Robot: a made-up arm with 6 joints. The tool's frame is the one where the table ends. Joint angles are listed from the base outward.
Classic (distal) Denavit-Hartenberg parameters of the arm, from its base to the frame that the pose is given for. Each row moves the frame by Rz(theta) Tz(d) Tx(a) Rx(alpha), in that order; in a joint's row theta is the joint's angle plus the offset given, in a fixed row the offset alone. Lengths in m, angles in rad.
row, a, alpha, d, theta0
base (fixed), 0.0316, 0, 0, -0.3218
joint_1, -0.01, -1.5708, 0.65, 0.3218
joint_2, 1.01, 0, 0, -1.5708
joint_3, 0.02, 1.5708, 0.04, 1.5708
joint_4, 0.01, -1.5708, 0.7, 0
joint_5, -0.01, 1.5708, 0.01, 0
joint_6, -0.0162, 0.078, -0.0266, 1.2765
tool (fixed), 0, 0, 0.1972, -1.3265
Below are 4 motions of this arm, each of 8 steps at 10 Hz.
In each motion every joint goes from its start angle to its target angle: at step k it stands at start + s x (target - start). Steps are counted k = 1, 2, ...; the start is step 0. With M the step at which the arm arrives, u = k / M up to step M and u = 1 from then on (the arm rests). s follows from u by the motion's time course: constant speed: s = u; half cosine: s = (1 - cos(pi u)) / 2; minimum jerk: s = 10 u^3 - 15 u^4 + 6 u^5.
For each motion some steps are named. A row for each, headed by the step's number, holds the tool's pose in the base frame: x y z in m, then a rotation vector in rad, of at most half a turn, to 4 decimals.
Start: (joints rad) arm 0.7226 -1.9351 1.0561 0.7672 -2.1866 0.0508
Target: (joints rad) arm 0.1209 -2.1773 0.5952 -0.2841 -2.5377 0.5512
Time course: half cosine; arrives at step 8
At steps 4, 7, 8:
4: -1.3254 -0.6105 0.2897 -0.3997 2.6909 -0.1038
7: -1.3768 -0.1520 0.0175 0.5144 2.2690 0.6192
8: -1.3718 -0.1152 -0.0027 0.5717 2.2142 0.6736

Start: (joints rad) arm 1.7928 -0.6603 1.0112 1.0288 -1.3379 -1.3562
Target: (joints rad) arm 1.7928 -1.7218 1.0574 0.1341 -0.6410 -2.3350
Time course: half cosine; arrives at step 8
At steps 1, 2, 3, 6, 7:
1: 0.2356 -0.4793 2.1240 0.8811 0.8882 1.0509
2: 0.2629 -0.6508 2.0715 0.8950 0.7968 0.9533
3: 0.2968 -0.8936 1.9549 0.9351 0.6876 0.7693
6: 0.3436 -1.4871 1.3004 1.1368 0.6349 -0.0711
7: 0.3416 -1.5516 1.1391 1.1672 0.6881 -0.2597

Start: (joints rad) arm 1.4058 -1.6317 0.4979 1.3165 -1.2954 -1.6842
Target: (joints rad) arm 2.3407 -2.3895 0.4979 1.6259 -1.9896 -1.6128
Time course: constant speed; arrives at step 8
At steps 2, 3, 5, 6, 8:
2: 0.2629 -1.6547 0.5579 2.0813 0.4005 1.9038
3: 0.4465 -1.5852 0.4068 2.1826 0.5321 2.0977
5: 0.7525 -1.3542 0.1212 -1.8582 -0.6542 -1.9387
6: 0.8642 -1.2036 -0.0114 -1.6650 -0.6817 -1.7988
8: 0.9881 -0.8649 -0.2526 -1.3100 -0.6978 -1.5041

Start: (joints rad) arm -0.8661 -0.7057 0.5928 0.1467 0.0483 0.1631
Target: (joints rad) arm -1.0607 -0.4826 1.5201 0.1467 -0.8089 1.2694
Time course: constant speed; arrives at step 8
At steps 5, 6, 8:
5: 0.0065 0.0905 2.2280 0.1611 0.0894 -0.0523
6: 0.0658 0.0014 2.1752 0.1966 0.0868 0.0525
8: 0.1556 -0.1564 2.0383 0.2662 0.0659 0.2563

